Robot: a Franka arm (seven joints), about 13 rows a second.
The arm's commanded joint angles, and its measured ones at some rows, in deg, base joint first. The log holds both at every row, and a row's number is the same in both.
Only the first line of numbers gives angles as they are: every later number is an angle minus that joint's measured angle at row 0.
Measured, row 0:
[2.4, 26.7, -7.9, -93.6, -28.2, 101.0, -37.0]
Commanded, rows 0 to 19:
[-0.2, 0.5, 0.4, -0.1, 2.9, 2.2, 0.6]
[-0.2, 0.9, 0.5, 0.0, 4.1, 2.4, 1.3]
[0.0, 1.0, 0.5, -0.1, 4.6, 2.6, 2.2]
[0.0, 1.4, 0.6, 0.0, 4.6, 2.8, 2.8]
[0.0, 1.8, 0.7, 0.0, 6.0, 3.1, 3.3]
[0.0, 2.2, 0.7, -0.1, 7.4, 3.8, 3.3]
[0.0, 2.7, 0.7, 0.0, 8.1, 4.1, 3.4]
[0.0, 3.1, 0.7, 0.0, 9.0, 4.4, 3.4]
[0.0, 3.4, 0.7, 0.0, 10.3, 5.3, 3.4]
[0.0, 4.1, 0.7, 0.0, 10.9, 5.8, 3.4]
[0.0, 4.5, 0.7, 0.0, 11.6, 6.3, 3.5]
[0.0, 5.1, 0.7, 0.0, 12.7, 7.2, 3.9]
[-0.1, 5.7, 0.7, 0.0, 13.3, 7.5, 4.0]
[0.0, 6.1, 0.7, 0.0, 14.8, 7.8, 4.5]
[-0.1, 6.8, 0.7, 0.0, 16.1, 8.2, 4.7]
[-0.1, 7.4, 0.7, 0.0, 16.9, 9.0, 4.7]
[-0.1, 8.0, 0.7, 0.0, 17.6, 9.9, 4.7]
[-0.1, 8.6, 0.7, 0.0, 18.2, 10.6, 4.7]
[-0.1, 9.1, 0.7, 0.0, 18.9, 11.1, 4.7]
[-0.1, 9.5, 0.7, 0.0, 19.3, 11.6, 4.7]
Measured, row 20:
[1.5, 7.0, 2.5, 0.0, 21.6, 8.2, 5.6]
